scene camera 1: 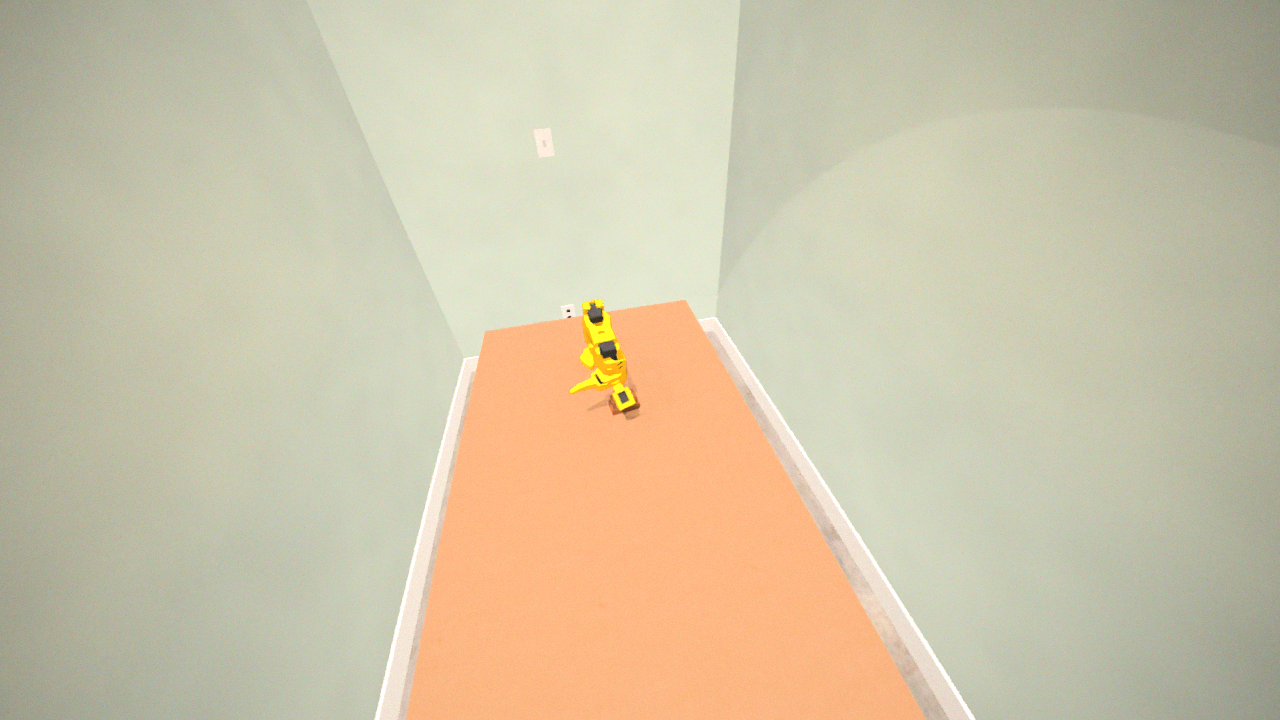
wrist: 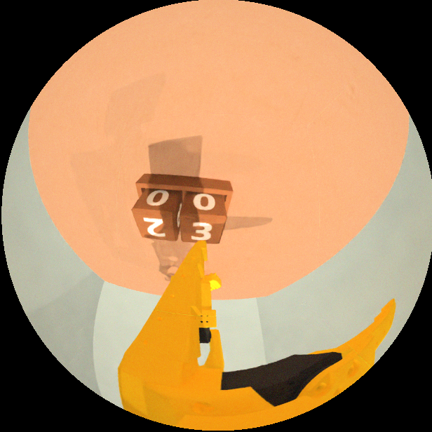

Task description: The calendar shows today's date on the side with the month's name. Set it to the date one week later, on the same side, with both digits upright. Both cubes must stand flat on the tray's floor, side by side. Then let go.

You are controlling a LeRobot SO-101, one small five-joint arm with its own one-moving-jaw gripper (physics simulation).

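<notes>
The calendar [scene camera 1: 633, 407] is partly covered by the arm in the scene view. In the wrist view its brown tray [wrist: 184, 182] shows a long wall behind two brown cubes, side by side. The left cube [wrist: 141, 202] has a white 0 on top and a 2-like digit, oddly turned, on its near face. The right cube [wrist: 216, 214] has a 0 on top and a 3-like digit on its near face. A narrow gap parts them. The month's name is not visible. My gripper [wrist: 298, 271] is open and empty, its fixed jaw's tip drawn at the right cube's lower edge; contact is unclear.
The orange table top [scene camera 1: 626, 555] [wrist: 280, 100] extends around the calendar. The yellow arm [scene camera 1: 597, 331] stands at the table's far end. Shadows of the arm and jaws fall around the calendar. Pale green walls surround the table.
</notes>
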